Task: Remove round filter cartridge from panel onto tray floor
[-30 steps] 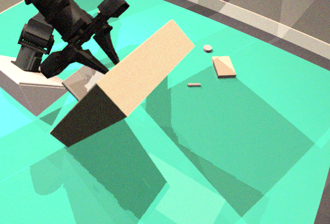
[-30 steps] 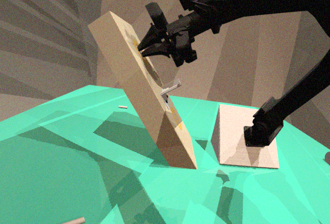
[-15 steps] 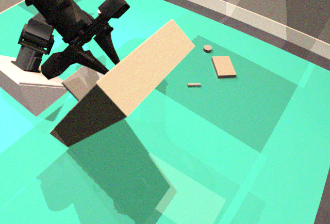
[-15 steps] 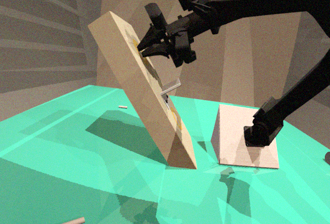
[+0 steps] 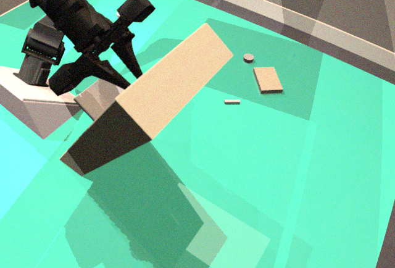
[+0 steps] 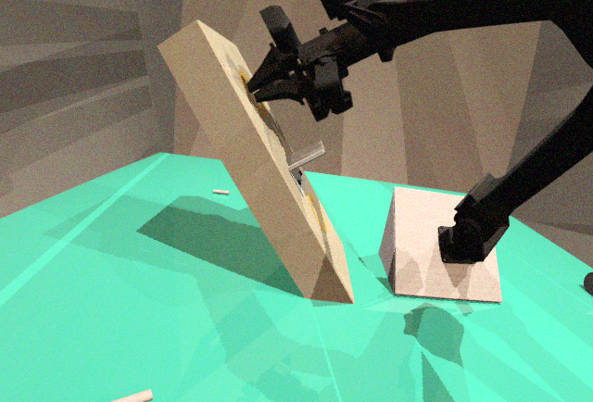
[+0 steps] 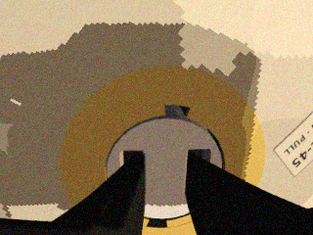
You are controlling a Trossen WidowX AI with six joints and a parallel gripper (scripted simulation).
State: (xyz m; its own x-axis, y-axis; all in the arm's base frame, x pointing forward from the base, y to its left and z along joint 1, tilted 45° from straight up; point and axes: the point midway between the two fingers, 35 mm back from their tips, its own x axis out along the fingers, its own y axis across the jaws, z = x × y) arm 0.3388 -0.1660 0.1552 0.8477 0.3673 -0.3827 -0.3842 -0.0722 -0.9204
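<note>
Now: gripper tip 10 mm short of the round filter cartridge and 10 mm above it. The rest, counted from my gripper tip: tan service panel 80 mm below, 40 mm behind; grey ledge 100 mm below, 90 mm behind.
</note>
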